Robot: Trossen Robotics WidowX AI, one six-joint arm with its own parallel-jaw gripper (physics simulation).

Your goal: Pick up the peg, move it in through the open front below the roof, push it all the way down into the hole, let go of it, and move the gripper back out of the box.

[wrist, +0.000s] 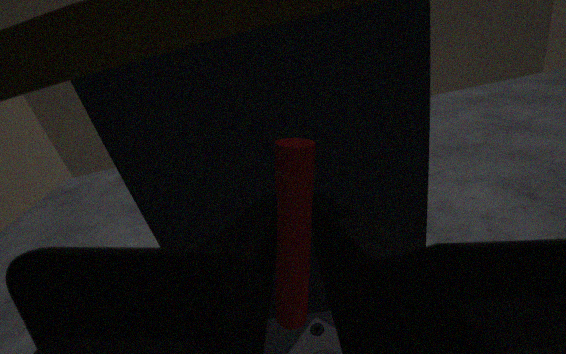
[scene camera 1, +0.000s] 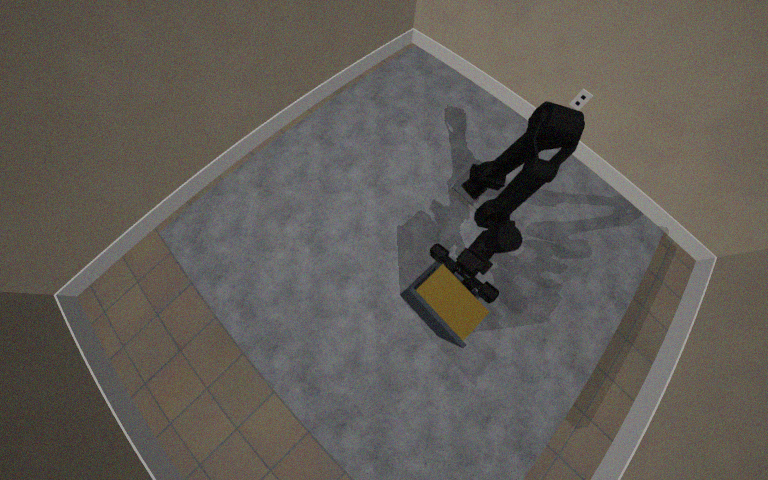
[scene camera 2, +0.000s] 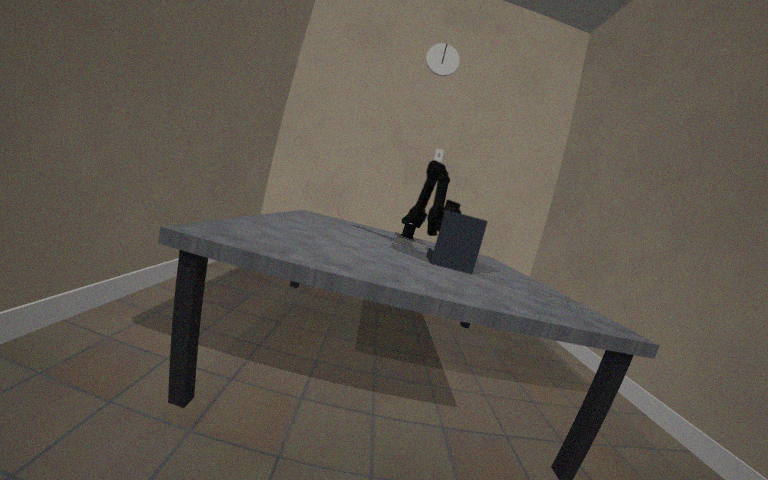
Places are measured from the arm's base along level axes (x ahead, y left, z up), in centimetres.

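Where they show: gripper, fingertip midpoint: [wrist: 293, 204]; arm's base, link origin: [scene camera 1: 474, 187] [scene camera 2: 406, 237].
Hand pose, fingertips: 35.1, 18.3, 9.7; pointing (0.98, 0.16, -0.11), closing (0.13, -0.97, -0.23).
Note:
Things, the pixels of their top centre, and the offset from my fingertips, as dx, dy, dz. "spot": a spot on its surface instead. Level surfaces: height alone.
- red peg, top centre: [wrist: 268, 149] -0.5, +0.3, +2.6
- light grey block, surface spot: [wrist: 285, 335] spot: +2.2, +3.2, -12.3
- dark grey box, top centre: [scene camera 1: 463, 290] [scene camera 2: 461, 214] -3.6, +0.9, +7.2
- grey table, surface height: dz -13.1
The red peg [wrist: 295, 230] stands upright in the wrist view. My gripper [wrist: 293, 204] is shut on it. Its lower end shows over a light grey block [wrist: 285, 335] with a screw at the bottom of that view; the hole does not show, so I cannot tell whether the peg is in it. The dark grey box [scene camera 1: 431, 318] [scene camera 2: 461, 240] [wrist: 240, 110] stands with its back wall behind the peg. Its yellow roof [scene camera 1: 453, 302] [wrist: 100, 45] lies above. In scene view 1 the fingers and the peg are hidden, with the gripper's body right at the roof's edge.
The box stands on the grey table [scene camera 1: 283, 254] [scene camera 2: 311, 249]. The black arm [scene camera 1: 518, 186] [scene camera 2: 421, 198] reaches down to the box from its base at the table's back. The box's back wall and the roof are close around the gripper.

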